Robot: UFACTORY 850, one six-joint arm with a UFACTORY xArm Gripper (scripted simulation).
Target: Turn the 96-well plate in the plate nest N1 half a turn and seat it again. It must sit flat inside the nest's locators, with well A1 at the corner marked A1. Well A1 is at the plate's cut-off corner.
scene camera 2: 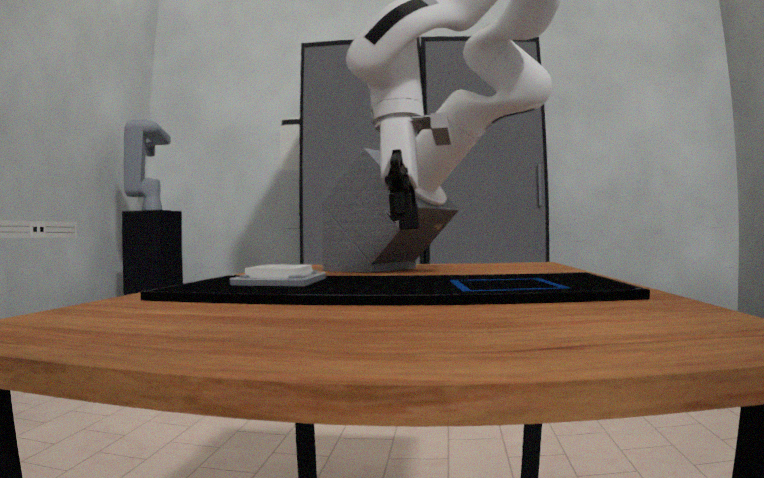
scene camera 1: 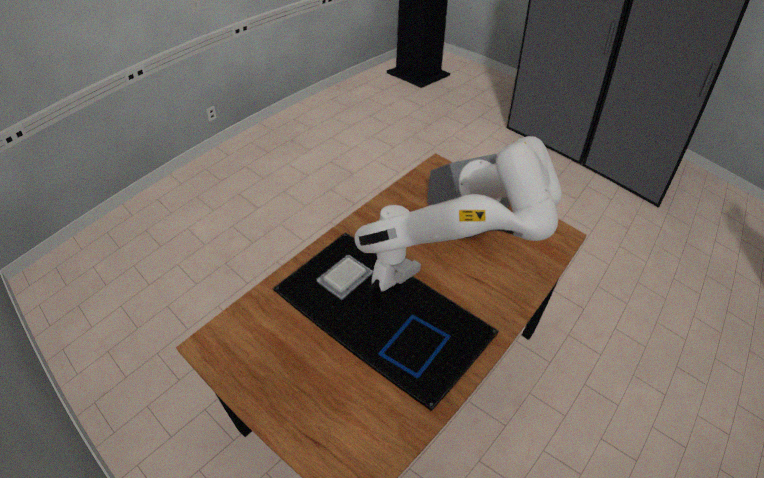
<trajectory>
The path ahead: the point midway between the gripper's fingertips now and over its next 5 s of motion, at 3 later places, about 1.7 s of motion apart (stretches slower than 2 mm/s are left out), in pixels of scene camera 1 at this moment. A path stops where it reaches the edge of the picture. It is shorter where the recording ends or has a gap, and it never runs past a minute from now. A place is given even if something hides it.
The gripper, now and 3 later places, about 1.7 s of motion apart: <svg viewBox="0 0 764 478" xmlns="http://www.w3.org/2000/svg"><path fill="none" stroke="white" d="M386 297L347 262L344 269L344 274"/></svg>
</trajectory>
